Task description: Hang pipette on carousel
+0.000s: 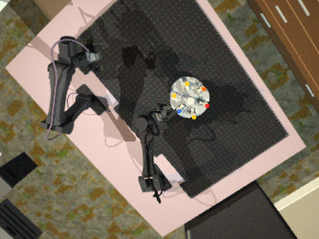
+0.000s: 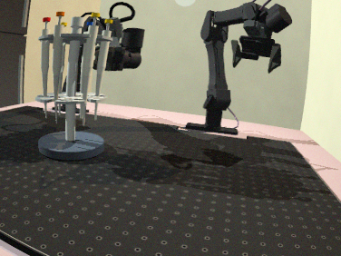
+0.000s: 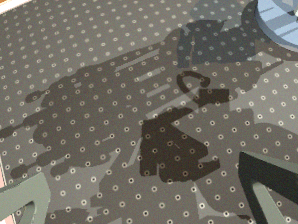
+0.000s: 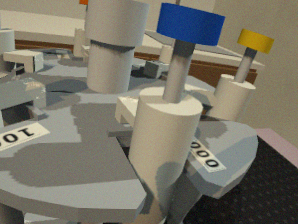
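Now: the pipette 10 mm ahead of my right hand and 20 mm below it.
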